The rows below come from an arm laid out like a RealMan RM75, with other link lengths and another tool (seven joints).
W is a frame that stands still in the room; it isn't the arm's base.
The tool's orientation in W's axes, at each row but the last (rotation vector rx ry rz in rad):
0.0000 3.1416 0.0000
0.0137 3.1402 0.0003
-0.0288 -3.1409 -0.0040
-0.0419 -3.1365 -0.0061
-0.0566 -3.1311 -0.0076
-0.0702 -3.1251 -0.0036
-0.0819 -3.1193 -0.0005
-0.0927 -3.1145 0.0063
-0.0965 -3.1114 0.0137
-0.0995 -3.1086 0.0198
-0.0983 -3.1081 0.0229
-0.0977 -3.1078 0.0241
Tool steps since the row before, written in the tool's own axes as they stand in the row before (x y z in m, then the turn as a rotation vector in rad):
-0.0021 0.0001 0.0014 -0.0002 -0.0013 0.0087
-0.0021 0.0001 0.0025 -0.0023 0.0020 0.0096
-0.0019 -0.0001 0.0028 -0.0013 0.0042 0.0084
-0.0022 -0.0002 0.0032 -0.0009 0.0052 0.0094
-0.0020 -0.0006 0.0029 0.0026 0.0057 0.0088
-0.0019 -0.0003 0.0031 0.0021 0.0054 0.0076
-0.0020 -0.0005 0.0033 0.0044 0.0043 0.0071
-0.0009 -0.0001 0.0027 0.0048 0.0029 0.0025
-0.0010 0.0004 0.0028 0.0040 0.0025 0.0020
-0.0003 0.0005 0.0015 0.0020 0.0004 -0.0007
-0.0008 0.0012 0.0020 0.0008 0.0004 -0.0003
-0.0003 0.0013 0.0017 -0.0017 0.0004 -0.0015
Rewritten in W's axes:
0.0021 0.0001 -0.0014 0.0002 -0.0013 -0.0087
0.0021 0.0001 -0.0025 0.0023 0.0020 -0.0096
0.0019 -0.0001 -0.0028 0.0014 0.0042 -0.0084
0.0022 -0.0002 -0.0032 0.0010 0.0052 -0.0094
0.0019 -0.0007 -0.0029 -0.0025 0.0058 -0.0087
0.0018 -0.0004 -0.0031 -0.0020 0.0055 -0.0076
0.0019 -0.0006 -0.0033 -0.0043 0.0045 -0.0070
0.0008 -0.0002 -0.0027 -0.0047 0.0032 -0.0024
0.0009 0.0003 -0.0028 -0.0039 0.0027 -0.0019
0.0003 0.0005 -0.0015 -0.0019 0.0005 0.0008
0.0008 0.0011 -0.0020 -0.0008 0.0005 0.0003
0.0003 0.0013 -0.0017 0.0018 0.0003 0.0014

